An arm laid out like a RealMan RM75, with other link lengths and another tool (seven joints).
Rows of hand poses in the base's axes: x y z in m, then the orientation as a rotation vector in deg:
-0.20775 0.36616 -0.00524 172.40 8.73 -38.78
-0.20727 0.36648 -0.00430 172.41 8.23 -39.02
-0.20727 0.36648 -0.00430 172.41 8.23 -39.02
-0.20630 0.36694 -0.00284 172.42 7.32 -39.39
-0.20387 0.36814 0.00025 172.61 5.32 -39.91
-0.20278 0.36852 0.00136 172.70 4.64 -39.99
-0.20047 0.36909 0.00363 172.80 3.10 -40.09
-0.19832 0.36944 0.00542 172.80 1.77 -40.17
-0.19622 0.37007 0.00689 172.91 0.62 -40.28
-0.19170 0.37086 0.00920 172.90 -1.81 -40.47
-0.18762 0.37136 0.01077 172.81 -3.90 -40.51
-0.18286 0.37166 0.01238 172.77 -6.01 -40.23
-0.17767 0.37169 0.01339 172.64 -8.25 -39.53
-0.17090 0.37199 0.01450 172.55 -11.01 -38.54
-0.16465 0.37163 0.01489 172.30 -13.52 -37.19
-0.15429 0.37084 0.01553 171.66 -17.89 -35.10
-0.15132 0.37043 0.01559 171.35 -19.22 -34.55
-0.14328 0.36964 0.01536 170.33 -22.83 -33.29
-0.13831 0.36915 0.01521 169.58 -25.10 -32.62
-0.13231 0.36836 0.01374 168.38 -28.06 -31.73
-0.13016 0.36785 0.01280 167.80 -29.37 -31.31
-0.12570 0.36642 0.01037 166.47 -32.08 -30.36
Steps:
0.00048 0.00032 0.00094 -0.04 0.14 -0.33
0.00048 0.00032 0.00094 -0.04 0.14 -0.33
0.00145 0.00078 0.00240 -0.13 0.36 -0.92
0.00388 0.00198 0.00549 -0.21 0.64 -2.24
0.00497 0.00236 0.00660 -0.22 0.67 -2.69
0.00728 0.00293 0.00887 -0.36 0.69 -3.68
0.00943 0.00328 0.01066 -0.55 0.72 -4.52
0.01153 0.00391 0.01213 -0.59 0.76 -5.27
0.01605 0.00470 0.01444 -0.90 0.84 -6.81
0.02013 0.00520 0.01601 -1.25 0.84 -8.12
0.02489 0.00550 0.01762 -1.58 0.63 -9.44
0.03008 0.00553 0.01863 -2.07 0.16 -10.81
0.03685 0.00583 0.01974 -2.58 -0.51 -12.51
0.04310 0.00547 0.02013 -3.25 -1.39 -14.02
0.05346 0.00468 0.02077 -4.47 -2.74 -16.67
0.05643 0.00427 0.02083 -4.92 -3.09 -17.47
0.06447 0.00348 0.02060 -6.21 -3.87 -19.65
0.06944 0.00299 0.02045 -7.07 -4.27 -21.03
0.07544 0.00220 0.01898 -8.37 -4.79 -22.83
0.07759 0.00169 0.01804 -8.99 -5.04 -23.63
0.08205 0.00026 0.01561 -10.36 -5.59 -25.28

